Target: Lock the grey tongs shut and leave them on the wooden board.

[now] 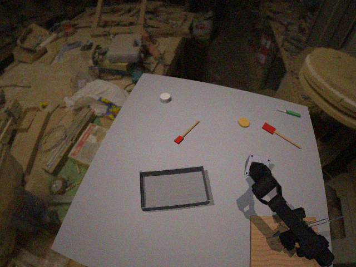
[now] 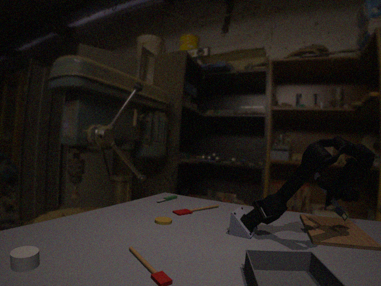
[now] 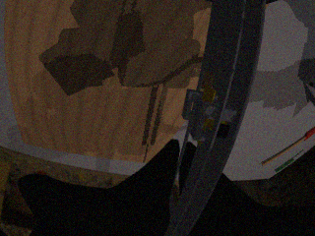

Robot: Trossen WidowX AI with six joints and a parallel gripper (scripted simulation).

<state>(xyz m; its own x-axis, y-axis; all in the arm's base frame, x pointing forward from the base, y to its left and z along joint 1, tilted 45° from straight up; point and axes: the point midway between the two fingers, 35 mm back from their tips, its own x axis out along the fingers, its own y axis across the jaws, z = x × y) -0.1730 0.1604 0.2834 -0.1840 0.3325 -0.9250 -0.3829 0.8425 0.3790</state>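
Right now my gripper tip is 100 mm above the wooden board, 40 mm to the right of it and 10 mm past it. From my gripper tip the other things lie so: yellow disc: 620 mm to the right, 250 mm ahead, 100 mm below; white puck: 770 mm ahead, 690 mm to the right, 90 mm below; grey roasting tin: 560 mm ahead, 110 mm to the right, 80 mm below.
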